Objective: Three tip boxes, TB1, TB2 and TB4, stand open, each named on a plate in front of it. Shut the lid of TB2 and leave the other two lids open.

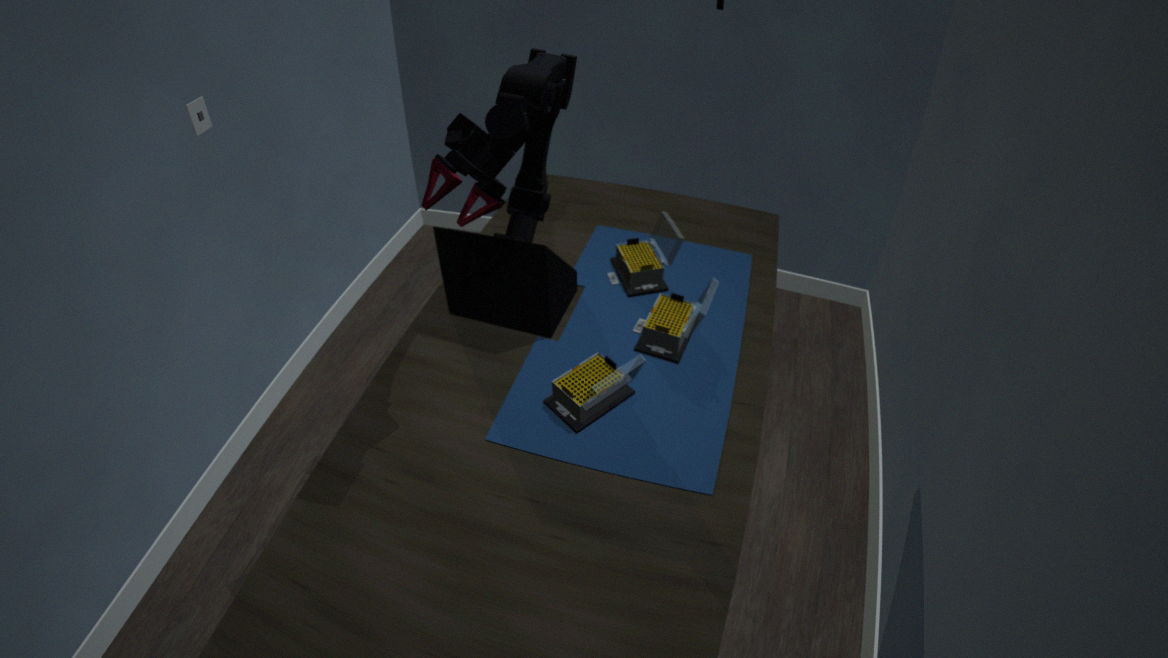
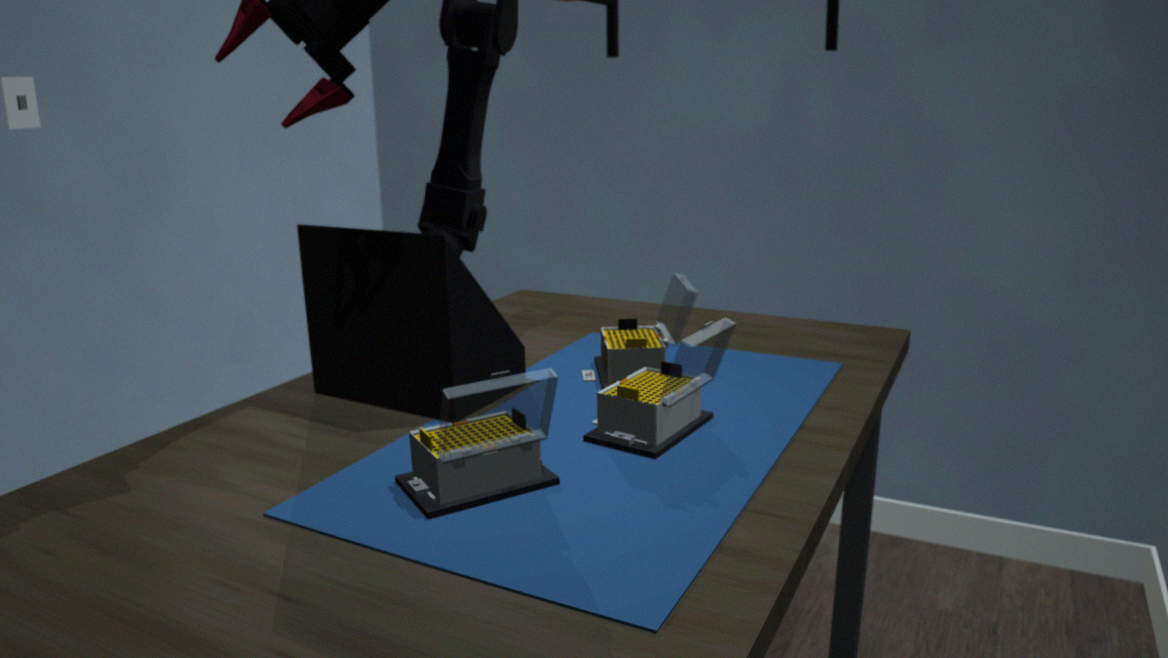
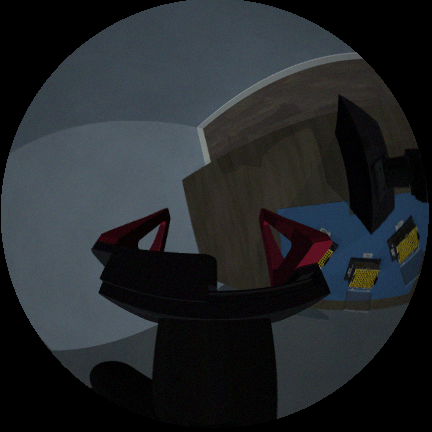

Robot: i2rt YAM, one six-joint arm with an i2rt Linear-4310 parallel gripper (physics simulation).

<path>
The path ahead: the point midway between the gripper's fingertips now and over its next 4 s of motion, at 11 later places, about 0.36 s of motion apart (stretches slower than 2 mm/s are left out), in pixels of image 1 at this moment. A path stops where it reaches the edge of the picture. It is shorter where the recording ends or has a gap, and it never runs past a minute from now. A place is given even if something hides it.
The gripper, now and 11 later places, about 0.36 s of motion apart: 441, 216; 442, 216; 441, 218; 439, 222; 440, 220; 440, 219; 441, 219; 459, 221; 500, 219; 526, 216; 540, 217; 571, 222
</path>
